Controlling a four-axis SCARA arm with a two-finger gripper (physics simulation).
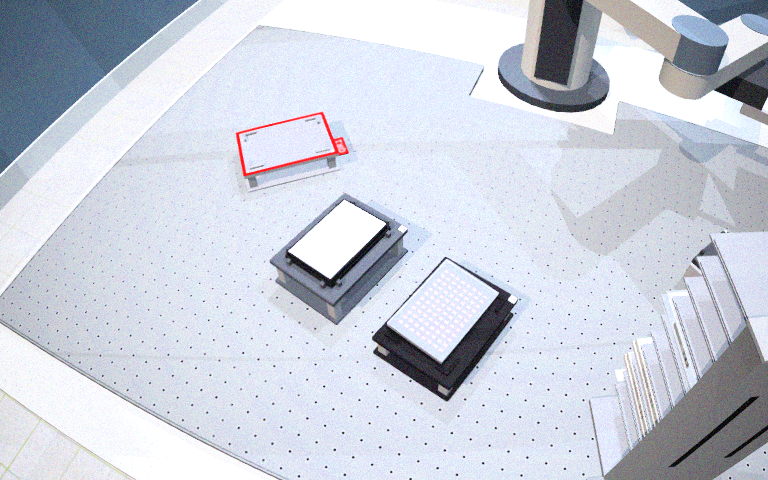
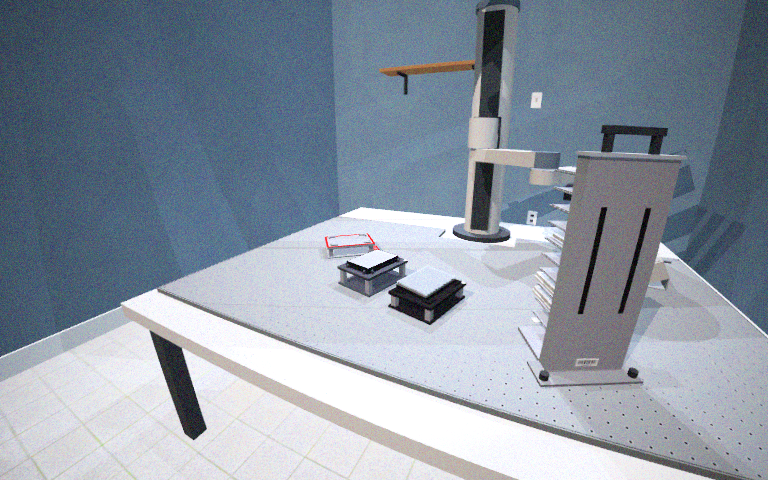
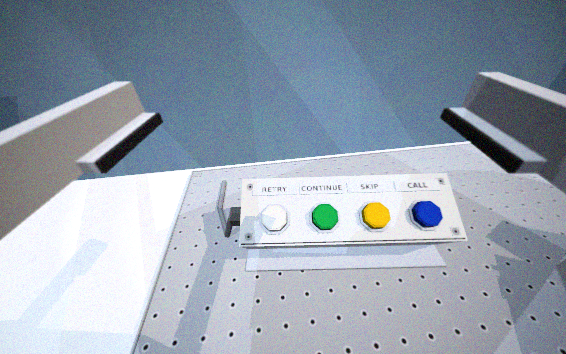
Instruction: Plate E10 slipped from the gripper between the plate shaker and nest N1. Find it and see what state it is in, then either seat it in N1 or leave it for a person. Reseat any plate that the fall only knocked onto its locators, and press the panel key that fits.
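Places are measured from the arm's base along level axes (x up, y back, z right), in metres.
Pixels of known places: gripper, fingertip midpoint: (image 3: 296, 98); arm's base at its link origin: (image 1: 553, 78) (image 2: 480, 234).
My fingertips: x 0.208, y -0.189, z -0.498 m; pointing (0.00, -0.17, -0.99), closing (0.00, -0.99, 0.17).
For each thing: its middle in the pictures, then the offset to it from my fingertips. "spot": a spot on its surface instead.
- key panel at the middle of its body: (image 3: 341, 214) (image 2: 645, 261) dy -0.062, dx -0.153, dz -0.052 m
- white RETRY at the middle of its body: (image 3: 274, 217) dy +0.015, dx -0.126, dz -0.036 m
- green CONTINUE at the middle of its body: (image 3: 325, 216) dy -0.034, dx -0.126, dz -0.030 m
- yellow SKIP at the middle of its body: (image 3: 377, 214) dy -0.084, dx -0.126, dz -0.024 m
- blue CALL at the middle of its body: (image 3: 429, 213) dy -0.133, dx -0.126, dz -0.018 m
- black nest at the middle of its body: (image 1: 446, 325) (image 2: 428, 293) dy -0.502, dx -0.171, dz +0.517 m
- white-topped plate at the middle of its body: (image 1: 338, 240) (image 2: 373, 260) dy -0.449, dx -0.135, dz +0.697 m
- grey nest at a spot on its surface: (image 1: 280, 263) (image 2: 342, 267) spot: dy -0.511, dx -0.142, dz +0.758 m
- tall rack at the middle of its body: (image 1: 721, 383) (image 2: 592, 254) dy -0.581, dx +0.009, dz +0.206 m
- grey handle at a spot on its surface: (image 3: 222, 210) spot: dy +0.086, dx -0.190, dz -0.115 m
My gripper (image 3: 296, 98) is open, with nothing between its fingers; the key panel (image 3: 350, 222) shows low between and beyond them. Its keys are white RETRY (image 3: 274, 218), green CONTINUE (image 3: 325, 217), yellow SKIP (image 3: 376, 215) and blue CALL (image 3: 427, 214). A pale plate with a grid of wells (image 1: 444, 308) (image 2: 427, 281) lies on a black nest (image 1: 470, 362) (image 2: 447, 300); it stands proud and looks slightly tilted. A white-topped plate (image 1: 338, 240) (image 2: 373, 260) lies on a grey nest (image 1: 280, 263) (image 2: 345, 267). No label identifies E10 or N1; the shaker does not show.
A red-bordered stand (image 1: 286, 144) (image 2: 349, 241) is behind the grey nest, with no plate on it. A tall rack (image 1: 702, 407) (image 2: 614, 260) with shelves and plates stands at the right. The arm's column (image 1: 529, 50) (image 2: 509, 56) rises at the back. A grey handle (image 3: 222, 210) is left of the panel.
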